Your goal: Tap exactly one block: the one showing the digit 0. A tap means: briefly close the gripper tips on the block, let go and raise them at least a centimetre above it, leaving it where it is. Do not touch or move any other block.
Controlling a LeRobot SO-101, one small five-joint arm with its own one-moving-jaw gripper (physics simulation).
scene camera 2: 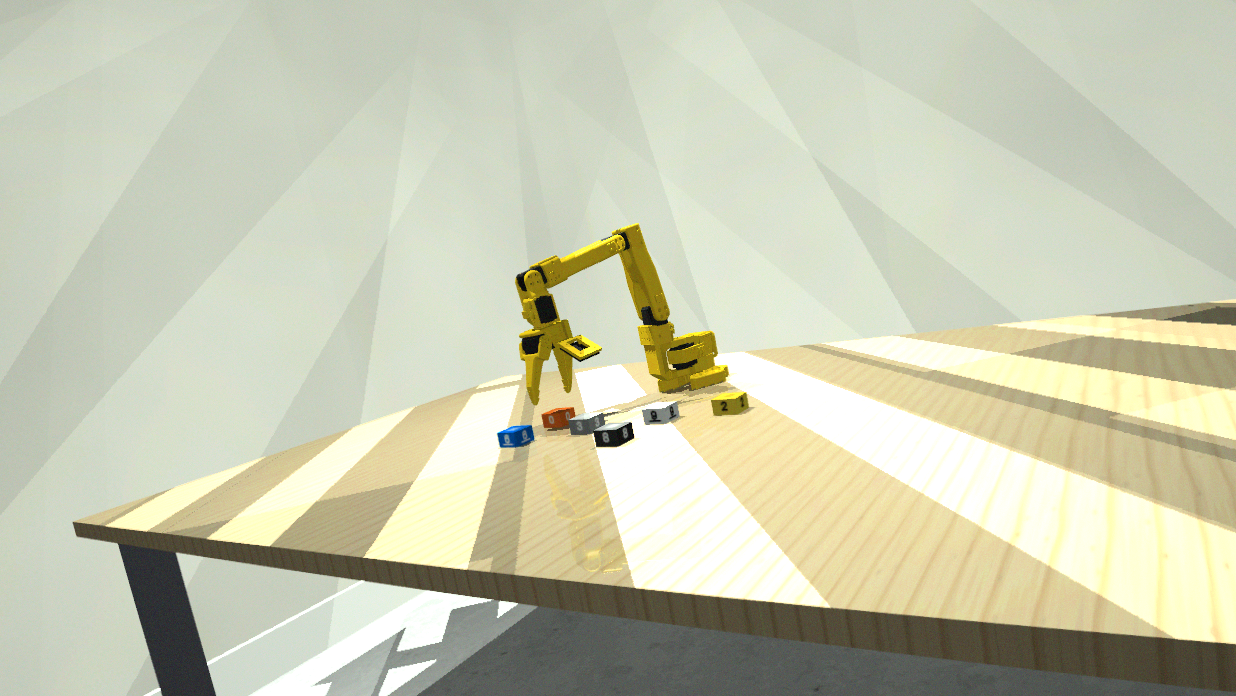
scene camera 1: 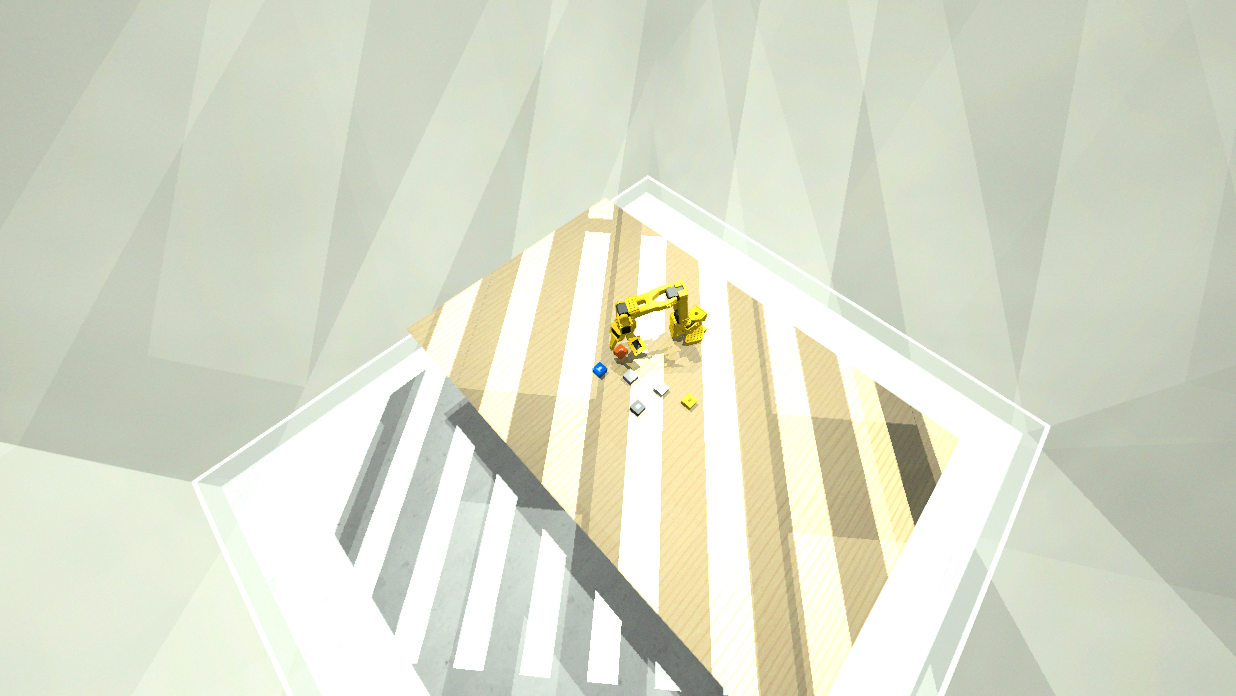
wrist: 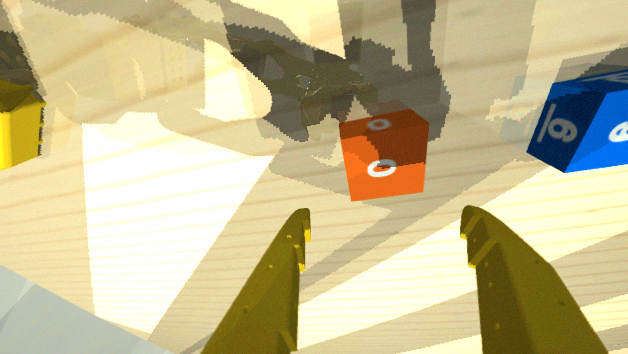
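The orange block (scene camera 1: 621,351) (scene camera 2: 557,418) (wrist: 388,155) shows a white 0 on its top and on a side, and sits flat on the table. My gripper (scene camera 1: 626,347) (scene camera 2: 550,396) (wrist: 386,212) is open and empty, with its tips above table height. In the wrist view the block lies beyond the tips, sideways about midway between the two jaws, and neither jaw touches it. In the second scene view the tips hang above and slightly behind the block. Part of the block is in the arm's shadow.
A blue block (scene camera 1: 599,370) (scene camera 2: 515,436) (wrist: 600,125) with underlined digits is the nearest on the right in the wrist view. A grey block (scene camera 1: 630,376) (scene camera 2: 586,423), a black block (scene camera 1: 637,407) (scene camera 2: 614,434), a white block (scene camera 1: 661,389) (scene camera 2: 660,413) and a yellow block (scene camera 1: 689,401) (scene camera 2: 730,403) stand nearby.
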